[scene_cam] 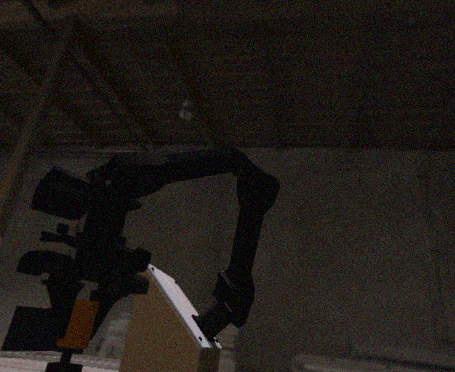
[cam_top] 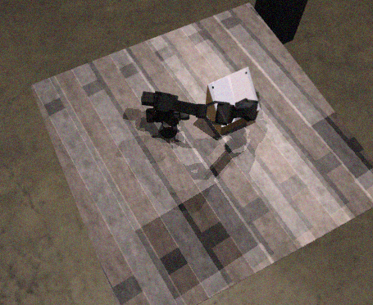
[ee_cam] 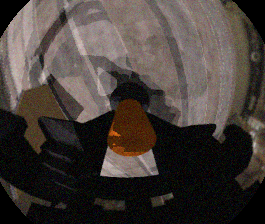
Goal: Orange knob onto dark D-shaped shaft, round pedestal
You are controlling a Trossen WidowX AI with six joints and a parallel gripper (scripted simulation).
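The dark pedestal lies 4 cm below my gripper tip. The rest, counted from my gripper tip: orange knob 2 cm above.
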